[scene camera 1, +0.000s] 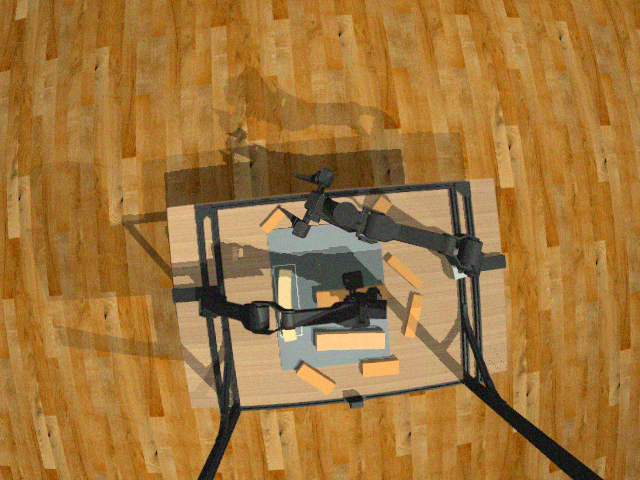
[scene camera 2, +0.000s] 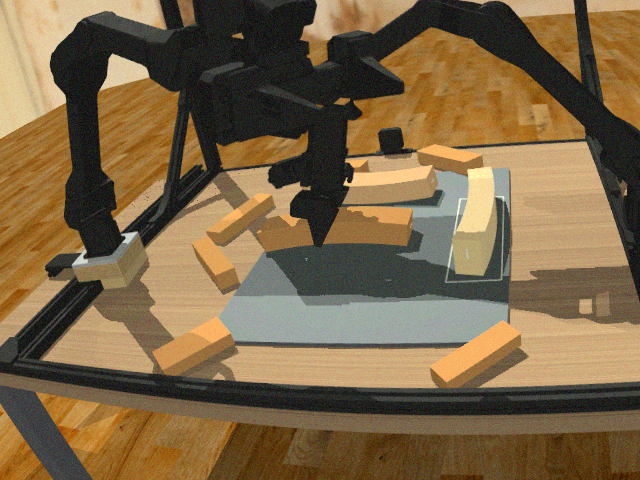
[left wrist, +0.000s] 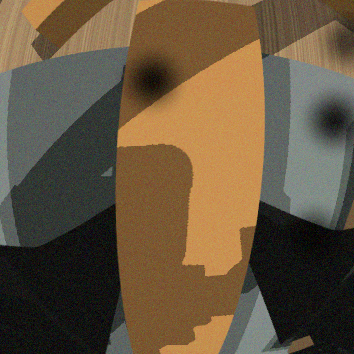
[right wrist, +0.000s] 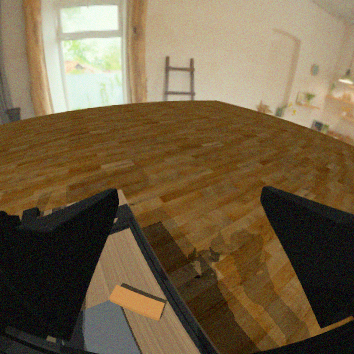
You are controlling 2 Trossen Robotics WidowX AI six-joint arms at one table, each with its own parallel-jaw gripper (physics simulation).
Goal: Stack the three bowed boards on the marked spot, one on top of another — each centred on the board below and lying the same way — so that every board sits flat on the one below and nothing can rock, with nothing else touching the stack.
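Pixels of known places: left gripper, fingertip midpoint: point(scene camera 1: 358, 294) point(scene camera 2: 322, 238) point(left wrist: 182, 199); right gripper, fingertip midpoint: point(scene camera 1: 284, 190) point(scene camera 2: 365, 101) point(right wrist: 190, 194); left arm's base at its link origin: point(scene camera 1: 213, 300); right arm's base at its link origin: point(scene camera 2: 104, 248).
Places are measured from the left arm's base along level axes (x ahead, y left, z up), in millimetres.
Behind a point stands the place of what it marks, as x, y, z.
A pale bowed board point(scene camera 1: 286, 290) @(263, -5, 38) point(scene camera 2: 475, 224) @(258, 21, 39) lies inside the white marked rectangle point(scene camera 1: 274, 295) @(234, -17, 40) point(scene camera 2: 473, 281) on the grey mat point(scene camera 1: 318, 243) @(396, 130, -14) point(scene camera 2: 366, 319) @(400, 145, -14). An orange bowed board point(scene camera 1: 328, 297) @(396, -54, 27) point(scene camera 2: 370, 224) @(414, -35, 25) point(left wrist: 218, 140) @(533, -80, 30) lies mid-mat. My left gripper point(scene camera 1: 357, 299) @(502, -67, -7) point(scene camera 2: 318, 238) @(502, -67, -7) point(left wrist: 182, 199) @(502, -67, -7) is down over its middle, with both fingers against its long sides. A tan bowed board point(scene camera 1: 350, 340) @(445, -216, 21) point(scene camera 2: 390, 183) @(400, -185, 23) lies on the mat just beyond it. My right gripper point(scene camera 1: 288, 192) @(325, 281, 294) point(right wrist: 190, 194) @(325, 281, 294) is open and empty, raised over the table's edge and facing out over the floor.
Several small straight orange blocks lie around the mat, among them one point(scene camera 1: 274, 220) @(261, 234, 2) point(right wrist: 138, 302) @(267, 239, 2) under the right gripper, one point(scene camera 1: 404, 270) point(scene camera 2: 239, 218) and one point(scene camera 1: 315, 378) point(scene camera 2: 475, 353). A black frame point(scene camera 1: 299, 406) @(225, -436, -22) rims the table. The arms span the mat.
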